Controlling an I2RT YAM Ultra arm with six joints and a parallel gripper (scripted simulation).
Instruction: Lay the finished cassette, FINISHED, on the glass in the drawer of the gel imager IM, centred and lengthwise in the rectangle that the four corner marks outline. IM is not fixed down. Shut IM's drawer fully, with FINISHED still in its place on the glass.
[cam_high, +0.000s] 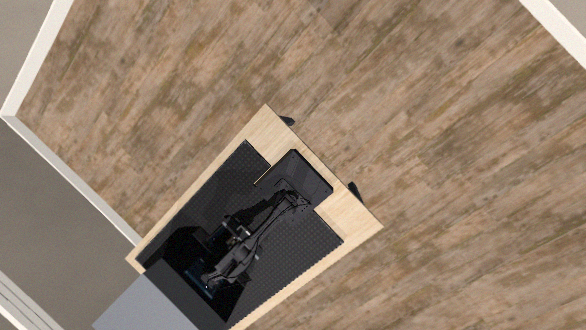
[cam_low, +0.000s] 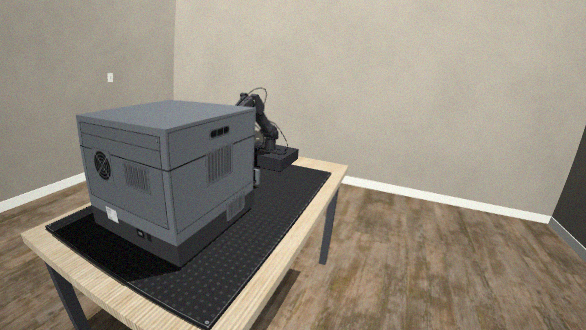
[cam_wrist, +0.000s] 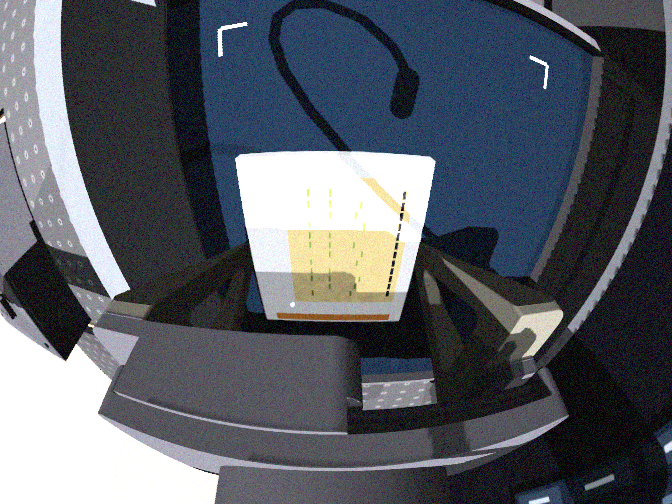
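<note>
The finished cassette lies right at my hand. The rest, counted from my hand: imager drawer (3 cm ahead).
</note>
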